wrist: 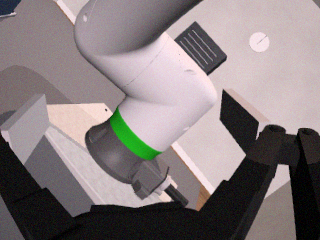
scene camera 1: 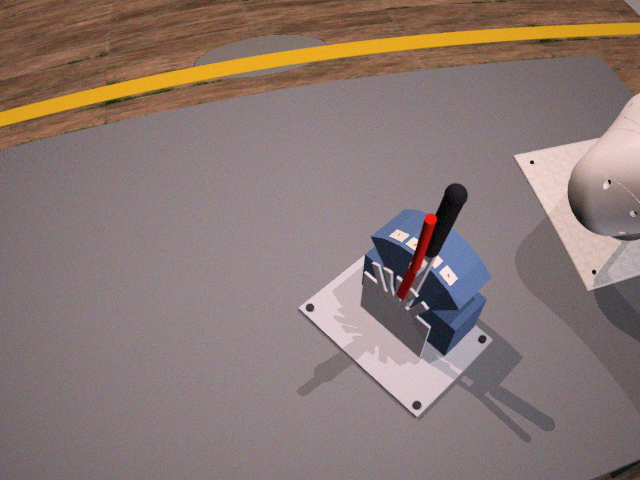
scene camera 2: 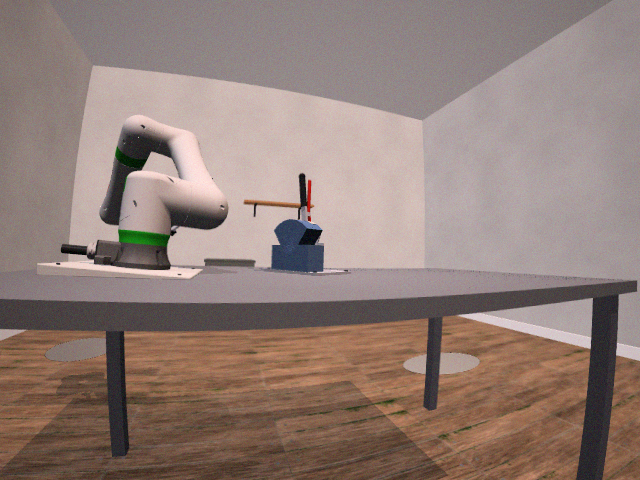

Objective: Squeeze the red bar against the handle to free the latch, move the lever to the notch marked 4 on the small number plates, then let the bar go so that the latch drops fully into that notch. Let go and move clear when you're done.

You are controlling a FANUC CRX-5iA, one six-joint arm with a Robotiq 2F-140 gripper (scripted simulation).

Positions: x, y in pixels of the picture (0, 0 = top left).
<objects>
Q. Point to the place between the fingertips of my gripper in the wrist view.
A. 134, 106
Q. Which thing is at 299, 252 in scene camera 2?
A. A blue notched housing.
</objects>
